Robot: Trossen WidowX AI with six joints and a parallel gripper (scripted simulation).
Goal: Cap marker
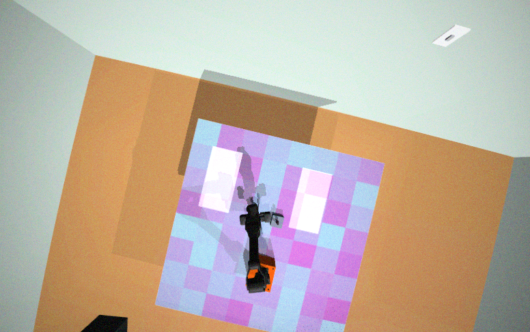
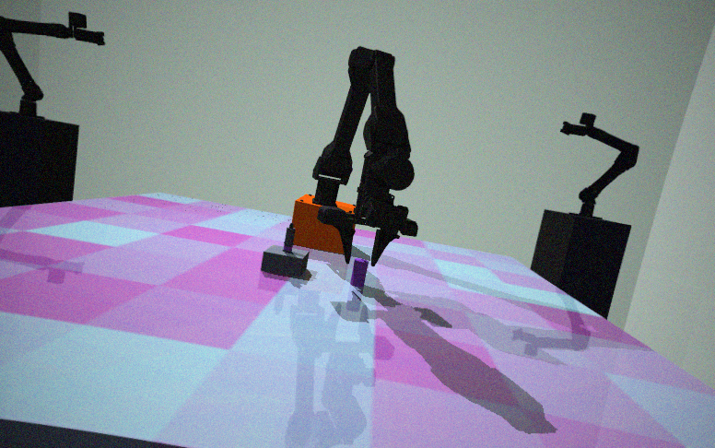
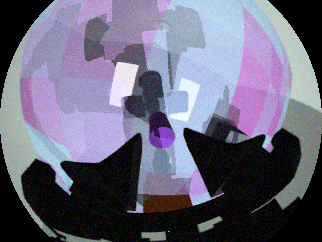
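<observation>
Now: gripper tip 20 mm above the purple cap. Also, from my gripper tip: grey holder block 140 mm to the right, 40 mm behind, 20 mm below.
</observation>
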